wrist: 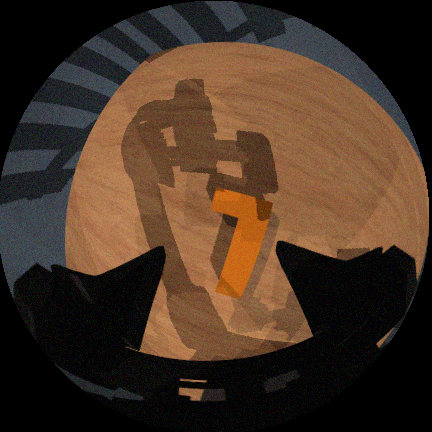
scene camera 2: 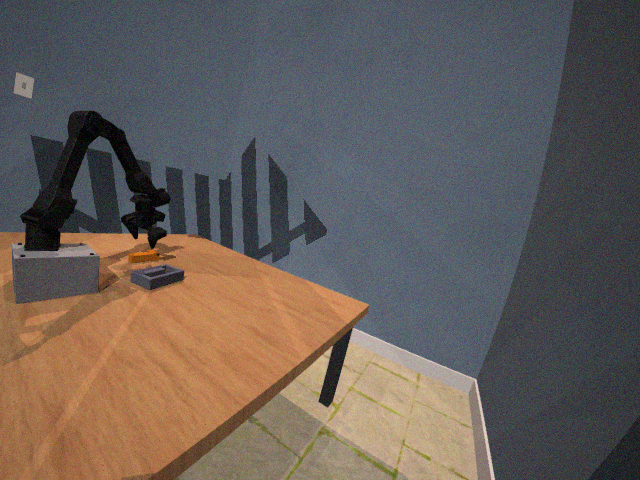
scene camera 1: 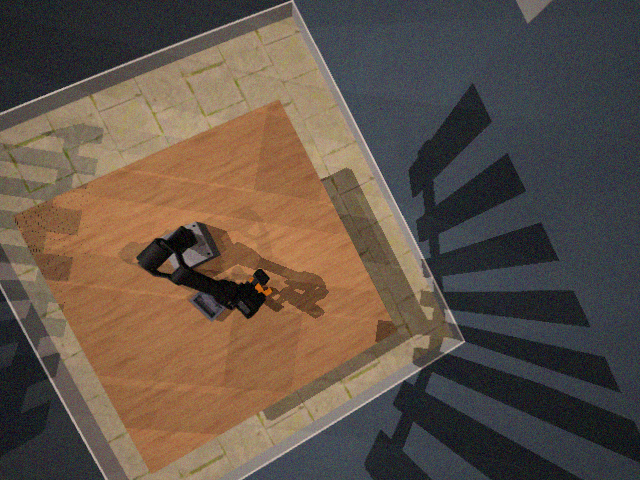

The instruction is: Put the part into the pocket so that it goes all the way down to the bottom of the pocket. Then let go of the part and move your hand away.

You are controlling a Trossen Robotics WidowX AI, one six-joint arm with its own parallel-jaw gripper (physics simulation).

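Places are measured from the arm's base along level axes (x ahead, y left, z up), in centimetres.
Pixels of known places: gripper, fingertip midpoint: [wrist: 221, 249] [scene camera 2: 144, 243] [scene camera 1: 260, 287]; arm's base at its link origin: [scene camera 2: 41, 248] [scene camera 1: 187, 239].
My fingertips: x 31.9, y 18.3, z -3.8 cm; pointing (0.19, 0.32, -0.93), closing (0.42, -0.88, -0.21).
For each thing: its top centre in the pictures, then the offset to it from my fingertips. Level surfaces: height alone.
- orange L-shaped part at its top centre: [wrist: 229, 246] [scene camera 1: 260, 285] [scene camera 2: 142, 252] dy -0.5, dx -0.4, dz -3.7 cm
- blue-grey block with the pocket, top centre: [scene camera 2: 159, 270] [scene camera 1: 207, 304] dy -24.7, dx -3.0, dz -3.1 cm
- wooden table at its surface level: dz -6.7 cm
The orange L-shaped part [scene camera 1: 265, 290] [scene camera 2: 143, 257] [wrist: 246, 245] lies flat on the table, outside the pocket. The blue-grey block with the pocket [scene camera 1: 200, 310] [scene camera 2: 166, 281] stands beside it, nearer the camera in scene view 2; the arm partly covers it in scene view 1. It does not show clearly in the wrist view. My gripper [scene camera 1: 254, 291] [scene camera 2: 144, 241] [wrist: 221, 249] is open and empty, pointing down a little above the part. In the wrist view the part's long leg shows between the fingertips, nearer the right one, and its short leg points left at the far end.
The arm's grey base box [scene camera 1: 210, 248] [scene camera 2: 56, 276] stands on the wooden table [scene camera 1: 170, 372] [scene camera 2: 206, 351] left of the block in scene view 2. The arm [scene camera 2: 82, 124] arches from it to the gripper. Shadows of the arm fall across the table around the part.
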